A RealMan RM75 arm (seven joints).
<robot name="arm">
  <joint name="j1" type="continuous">
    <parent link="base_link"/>
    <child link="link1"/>
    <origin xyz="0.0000 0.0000 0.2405"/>
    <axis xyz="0 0 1"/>
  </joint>
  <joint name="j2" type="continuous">
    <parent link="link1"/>
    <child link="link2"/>
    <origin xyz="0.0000 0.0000 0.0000" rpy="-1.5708 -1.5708 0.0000"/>
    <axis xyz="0 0 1"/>
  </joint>
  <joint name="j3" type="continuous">
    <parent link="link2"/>
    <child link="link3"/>
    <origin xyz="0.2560 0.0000 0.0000" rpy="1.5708 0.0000 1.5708"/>
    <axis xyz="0 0 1"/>
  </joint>
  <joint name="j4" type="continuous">
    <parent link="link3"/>
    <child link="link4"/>
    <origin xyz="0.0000 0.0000 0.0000" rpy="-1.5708 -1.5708 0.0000"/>
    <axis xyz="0 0 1"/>
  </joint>
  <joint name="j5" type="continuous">
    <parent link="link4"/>
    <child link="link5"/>
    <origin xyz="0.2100 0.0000 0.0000" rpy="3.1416 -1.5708 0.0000"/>
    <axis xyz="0 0 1"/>
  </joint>
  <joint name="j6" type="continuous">
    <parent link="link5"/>
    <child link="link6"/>
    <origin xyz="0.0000 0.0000 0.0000" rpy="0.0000 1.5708 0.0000"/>
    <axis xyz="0 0 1"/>
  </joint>
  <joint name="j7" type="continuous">
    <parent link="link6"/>
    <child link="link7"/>
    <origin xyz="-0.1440 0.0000 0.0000" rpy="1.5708 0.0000 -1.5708"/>
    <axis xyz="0 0 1"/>
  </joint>
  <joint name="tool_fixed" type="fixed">
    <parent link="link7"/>
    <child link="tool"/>
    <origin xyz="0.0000 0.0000 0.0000"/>
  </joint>
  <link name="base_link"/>
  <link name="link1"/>
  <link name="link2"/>
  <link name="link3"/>
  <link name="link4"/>
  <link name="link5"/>
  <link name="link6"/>
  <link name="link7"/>
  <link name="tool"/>
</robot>
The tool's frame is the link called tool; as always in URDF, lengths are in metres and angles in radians. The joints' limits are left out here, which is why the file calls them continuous.
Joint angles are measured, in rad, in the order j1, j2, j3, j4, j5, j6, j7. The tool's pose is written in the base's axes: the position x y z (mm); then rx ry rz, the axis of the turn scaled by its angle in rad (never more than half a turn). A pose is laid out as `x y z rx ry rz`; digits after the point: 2 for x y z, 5 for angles.
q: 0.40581, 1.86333, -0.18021, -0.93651, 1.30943, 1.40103, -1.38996
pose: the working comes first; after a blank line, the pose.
Where each joint sits with the arm in this pose, in the base's axes (m; each line is computed from the numbers above, not from the rounded line before):
j1: 0.0000 0.0000 0.2405
j2: 0.0000 0.0000 0.2405
j3: 0.2252 0.0968 0.1667
j4: 0.2252 0.0968 0.1667
j5: 0.3668 0.1906 0.2901
j6: 0.3668 0.1906 0.2901
j7: 0.3453 0.3278 0.2519
the tool: 0.3453 0.3278 0.2519

345.33 327.77 251.91 -1.74258 0.80719 0.81311
